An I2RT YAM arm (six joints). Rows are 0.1 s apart.
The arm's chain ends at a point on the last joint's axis. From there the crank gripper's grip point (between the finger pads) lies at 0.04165 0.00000 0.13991 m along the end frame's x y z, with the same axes.
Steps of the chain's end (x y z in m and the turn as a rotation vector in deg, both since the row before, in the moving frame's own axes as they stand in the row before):
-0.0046 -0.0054 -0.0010 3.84 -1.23 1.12
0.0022 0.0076 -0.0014 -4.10 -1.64 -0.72
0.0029 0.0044 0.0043 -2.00 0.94 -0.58
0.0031 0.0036 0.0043 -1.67 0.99 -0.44
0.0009 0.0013 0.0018 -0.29 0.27 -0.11
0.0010 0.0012 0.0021 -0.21 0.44 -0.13
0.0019 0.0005 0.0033 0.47 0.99 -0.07
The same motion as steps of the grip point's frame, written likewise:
-0.0075 -0.0140 -0.0004 3.84 -1.23 1.12
-0.0018 0.0171 -0.0006 -4.10 -1.64 -0.72
0.0052 0.0088 0.0035 -2.00 0.94 -0.58
0.0055 0.0073 0.0035 -1.67 0.99 -0.44
0.0016 0.0019 0.0016 -0.29 0.27 -0.11
0.0021 0.0016 0.0018 -0.21 0.44 -0.13
0.0043 -0.0007 0.0026 0.47 0.99 -0.07

